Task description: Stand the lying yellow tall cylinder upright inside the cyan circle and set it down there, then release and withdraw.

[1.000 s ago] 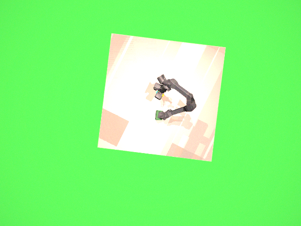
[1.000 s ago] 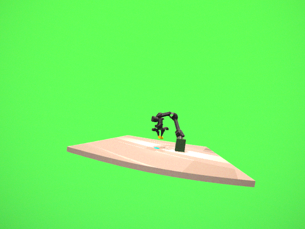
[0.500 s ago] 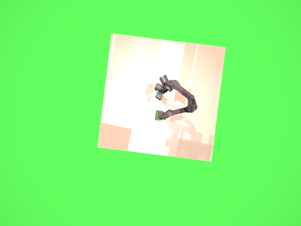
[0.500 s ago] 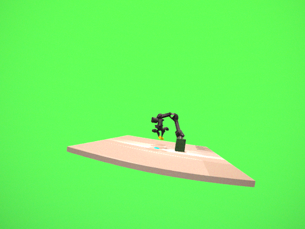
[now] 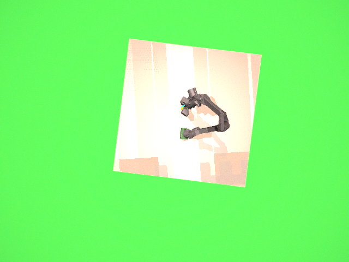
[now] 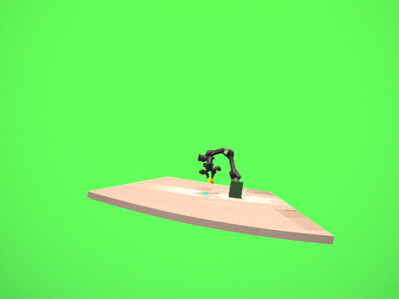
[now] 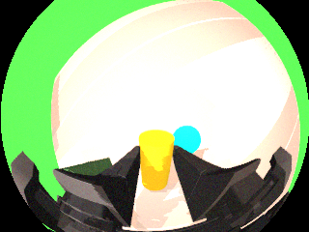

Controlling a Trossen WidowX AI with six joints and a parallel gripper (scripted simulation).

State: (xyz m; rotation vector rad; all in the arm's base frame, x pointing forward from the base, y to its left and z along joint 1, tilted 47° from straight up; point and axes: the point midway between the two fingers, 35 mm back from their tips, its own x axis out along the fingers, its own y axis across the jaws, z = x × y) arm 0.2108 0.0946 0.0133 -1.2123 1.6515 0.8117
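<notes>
Right now the cyan circle is 3 cm ahead of my gripper tip, 1 cm to the right of it and 12 cm below it. From my gripper tip the other things lie so: yellow cylinder: 1 cm behind, 2 cm to the right, 1 cm below.
</notes>
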